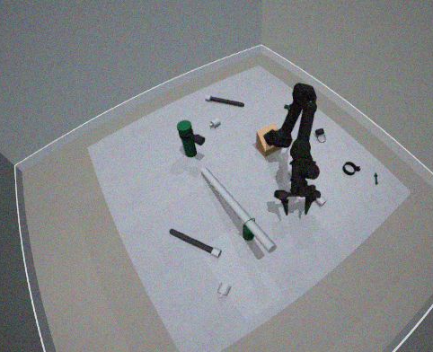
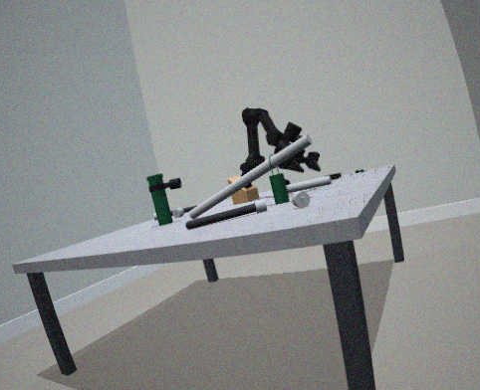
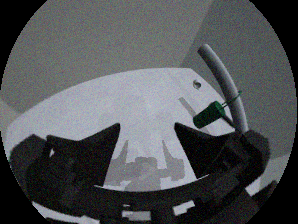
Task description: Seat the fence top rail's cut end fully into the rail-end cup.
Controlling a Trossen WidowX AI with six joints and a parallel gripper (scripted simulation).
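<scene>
Now: the rail-end cup 540 mm to the right of my gripper tip, 120 mm ahead of it and 80 mm above it. Round my gripper tip: small green post: 190 mm ahead, 80 mm to the right, 30 mm above; short white pipe: 170 mm behind, 80 mm to the right, 60 mm below.
</scene>
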